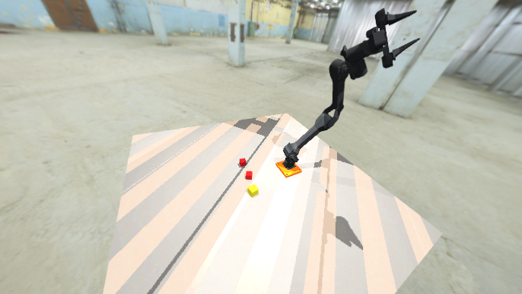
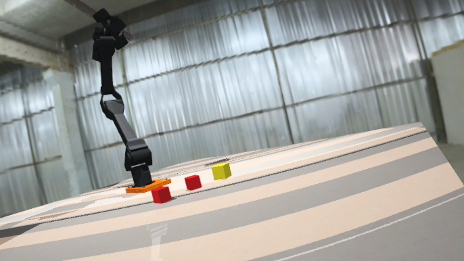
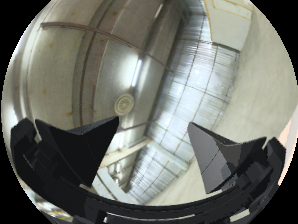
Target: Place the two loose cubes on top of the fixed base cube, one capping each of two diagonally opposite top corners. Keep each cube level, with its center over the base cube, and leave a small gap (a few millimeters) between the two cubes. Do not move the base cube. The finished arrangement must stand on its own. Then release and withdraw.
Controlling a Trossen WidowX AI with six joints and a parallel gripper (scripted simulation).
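Now: the yellow base cube 71 cm below my gripper tip, 49 cm ahead of it and 11 cm to the right of it.
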